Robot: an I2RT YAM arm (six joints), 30 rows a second.
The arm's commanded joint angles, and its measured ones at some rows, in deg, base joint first. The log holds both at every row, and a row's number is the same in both.
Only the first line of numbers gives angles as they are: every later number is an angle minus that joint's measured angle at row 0.
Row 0, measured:
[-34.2, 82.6, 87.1, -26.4, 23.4, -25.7]
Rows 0 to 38, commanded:
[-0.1, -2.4, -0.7, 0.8, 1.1, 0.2]
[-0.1, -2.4, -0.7, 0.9, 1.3, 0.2]
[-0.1, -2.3, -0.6, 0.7, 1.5, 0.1]
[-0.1, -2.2, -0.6, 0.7, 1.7, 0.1]
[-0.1, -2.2, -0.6, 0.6, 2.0, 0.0]
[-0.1, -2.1, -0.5, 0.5, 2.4, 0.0]
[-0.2, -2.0, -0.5, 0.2, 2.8, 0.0]
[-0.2, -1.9, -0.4, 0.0, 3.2, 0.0]
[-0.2, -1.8, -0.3, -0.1, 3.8, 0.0]
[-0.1, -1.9, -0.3, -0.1, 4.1, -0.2]
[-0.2, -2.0, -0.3, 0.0, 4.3, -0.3]
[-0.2, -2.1, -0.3, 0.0, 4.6, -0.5]
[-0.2, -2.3, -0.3, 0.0, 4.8, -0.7]
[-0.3, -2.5, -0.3, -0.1, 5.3, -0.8]
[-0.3, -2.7, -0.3, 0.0, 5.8, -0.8]
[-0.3, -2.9, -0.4, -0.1, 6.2, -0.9]
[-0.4, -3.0, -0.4, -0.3, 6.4, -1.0]
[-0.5, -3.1, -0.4, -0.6, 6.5, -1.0]
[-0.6, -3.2, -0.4, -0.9, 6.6, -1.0]
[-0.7, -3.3, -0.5, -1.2, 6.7, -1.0]
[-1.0, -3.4, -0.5, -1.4, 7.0, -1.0]
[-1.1, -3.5, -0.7, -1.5, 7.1, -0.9]
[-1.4, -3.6, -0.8, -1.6, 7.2, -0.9]
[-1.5, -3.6, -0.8, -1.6, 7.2, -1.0]
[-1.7, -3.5, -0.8, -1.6, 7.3, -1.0]
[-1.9, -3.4, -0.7, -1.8, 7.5, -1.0]
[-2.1, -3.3, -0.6, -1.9, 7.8, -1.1]
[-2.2, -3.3, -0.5, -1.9, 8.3, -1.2]
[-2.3, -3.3, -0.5, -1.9, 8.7, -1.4]
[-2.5, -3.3, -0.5, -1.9, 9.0, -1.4]
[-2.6, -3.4, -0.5, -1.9, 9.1, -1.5]
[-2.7, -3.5, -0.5, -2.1, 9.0, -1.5]
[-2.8, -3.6, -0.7, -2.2, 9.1, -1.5]
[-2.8, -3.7, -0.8, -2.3, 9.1, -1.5]
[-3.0, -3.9, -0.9, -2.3, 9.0, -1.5]
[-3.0, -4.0, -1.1, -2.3, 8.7, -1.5]
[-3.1, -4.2, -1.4, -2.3, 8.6, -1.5]
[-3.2, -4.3, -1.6, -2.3, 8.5, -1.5]
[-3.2, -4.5, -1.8, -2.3, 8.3, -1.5]
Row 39, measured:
[-2.8, -1.9, -0.9, -2.6, 7.7, -1.4]
